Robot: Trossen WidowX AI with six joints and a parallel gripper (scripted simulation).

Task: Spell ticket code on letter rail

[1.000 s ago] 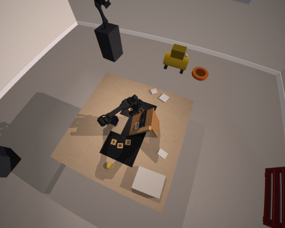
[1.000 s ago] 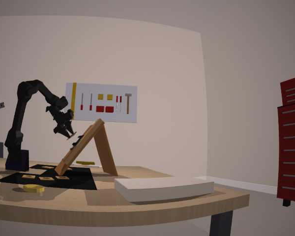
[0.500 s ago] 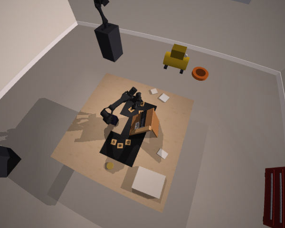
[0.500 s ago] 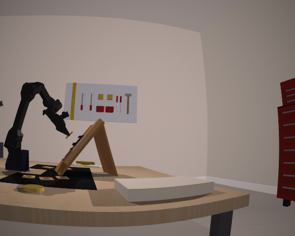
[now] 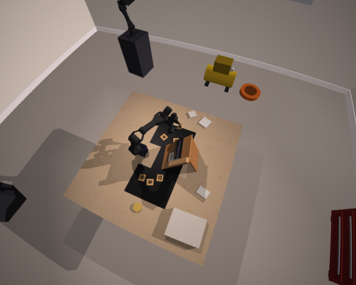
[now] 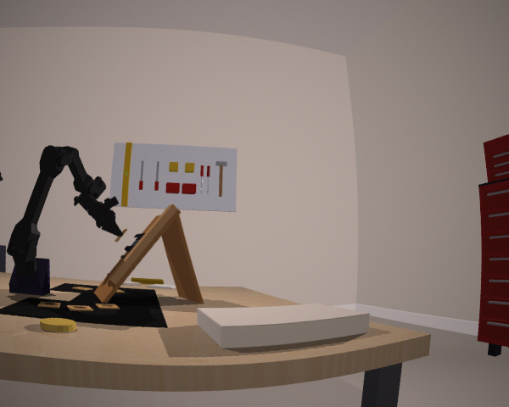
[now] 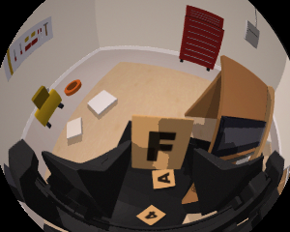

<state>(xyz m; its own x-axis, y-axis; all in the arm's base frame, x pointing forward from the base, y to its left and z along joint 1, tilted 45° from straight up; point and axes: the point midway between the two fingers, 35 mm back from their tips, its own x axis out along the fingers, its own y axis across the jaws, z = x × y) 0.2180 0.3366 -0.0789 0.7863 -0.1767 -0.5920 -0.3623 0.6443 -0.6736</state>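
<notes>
Now: the white ticket 240 mm to the right of my gripper tip, 100 mm below it and 50 mm ahead of it. The rest, counted from my gripper tip: black mat 280 mm to the right, 200 mm below, 60 mm behind; white slab 670 mm to the right, 430 mm ahead, 180 mm below.
</notes>
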